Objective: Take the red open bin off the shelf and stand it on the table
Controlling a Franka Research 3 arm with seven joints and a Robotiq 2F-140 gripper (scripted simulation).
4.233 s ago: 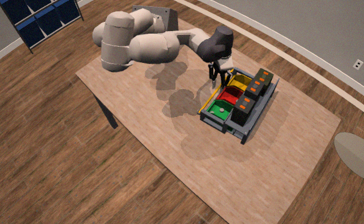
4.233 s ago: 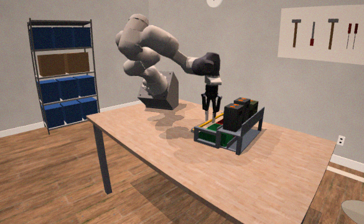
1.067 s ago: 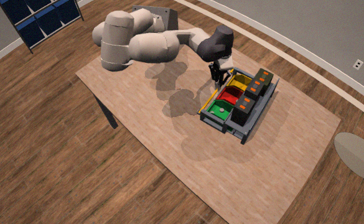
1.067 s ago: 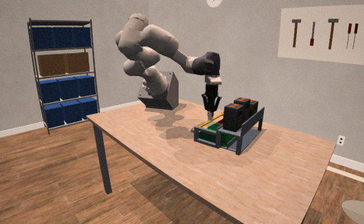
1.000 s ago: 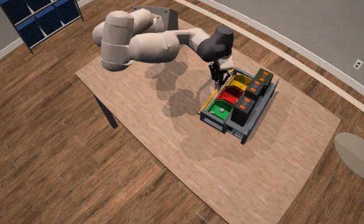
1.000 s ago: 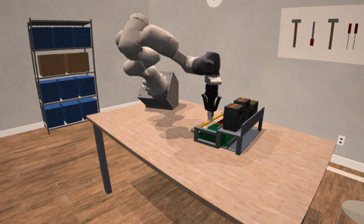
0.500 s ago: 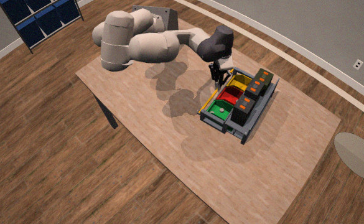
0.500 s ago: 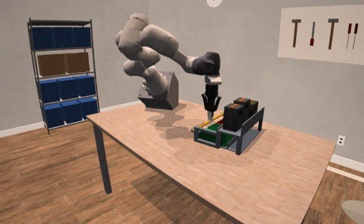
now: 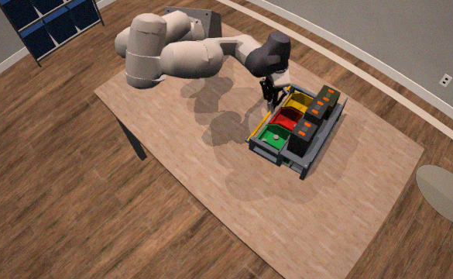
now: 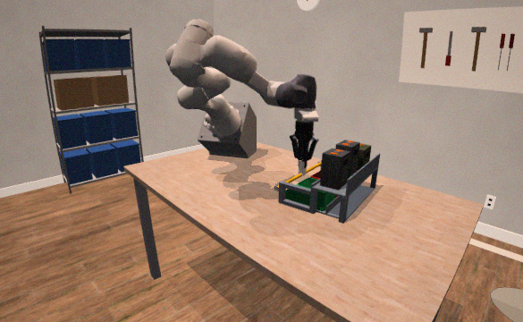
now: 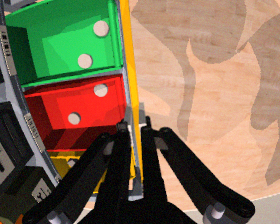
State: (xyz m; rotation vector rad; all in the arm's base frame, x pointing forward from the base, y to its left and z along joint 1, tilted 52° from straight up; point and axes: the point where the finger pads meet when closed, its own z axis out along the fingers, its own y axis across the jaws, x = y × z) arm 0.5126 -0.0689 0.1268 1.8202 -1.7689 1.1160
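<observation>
My gripper is now 10 cm short of the red open bin, 1 cm to the left of it and 5 cm above it. Also, from my hand: yellow bin: 12 cm ahead, 10 cm to the left, 5 cm below; green bin: 9 cm ahead, 12 cm to the right, 5 cm below; yellow bar: 3 cm below.
</observation>
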